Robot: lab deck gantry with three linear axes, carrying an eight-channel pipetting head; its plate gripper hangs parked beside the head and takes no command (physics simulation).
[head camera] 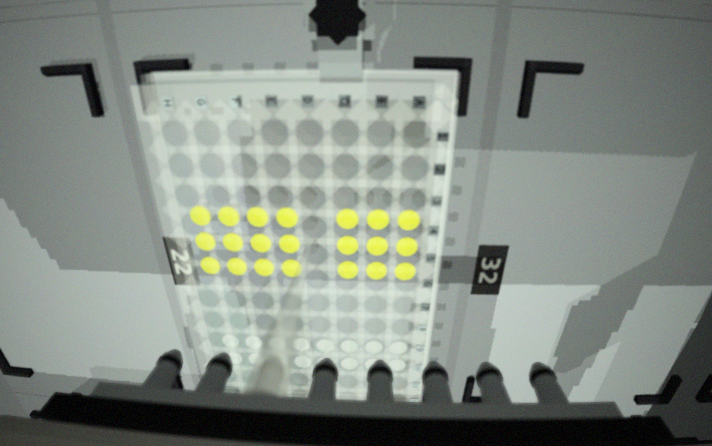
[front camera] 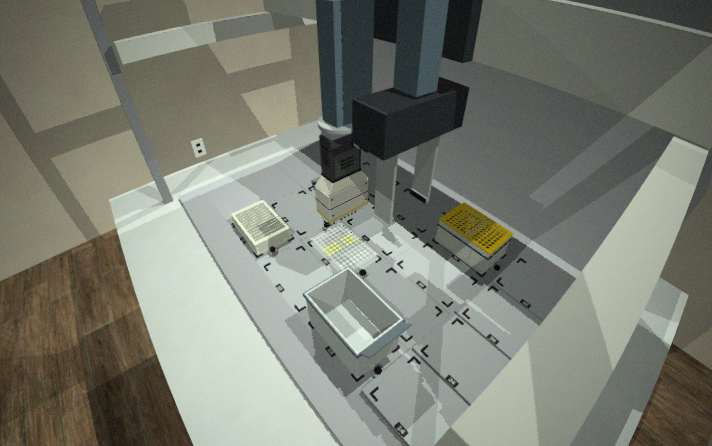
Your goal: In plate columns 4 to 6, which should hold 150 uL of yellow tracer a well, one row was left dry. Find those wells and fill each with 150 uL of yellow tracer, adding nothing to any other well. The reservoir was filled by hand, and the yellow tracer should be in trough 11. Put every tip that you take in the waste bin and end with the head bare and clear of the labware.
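Note:
The clear plate (front camera: 371,260) (head camera: 444,210) lies below the head (front camera: 341,196). In the head view, columns 4 to 6 show yellow in rows A, B, C, E, F, G and H; row D (head camera: 315,226) shows no yellow there. One pale tip (head camera: 273,367) is on the third nozzle from the left, its point seen over the plate near column 6, between rows D and E; its height and contents cannot be told. The other nozzles are bare. The reservoir (front camera: 261,225) stands left of the plate; trough contents are unclear. My plate gripper (front camera: 401,209) hangs beside the head, paddles apart and empty.
The open waste bin (front camera: 357,344) stands in front of the plate. A yellow tip rack (front camera: 475,228) stands at the right. White-looking wells (head camera: 373,346) show in plate columns 9 and 10. A black knob (head camera: 337,18) sits at the plate's column 1 edge.

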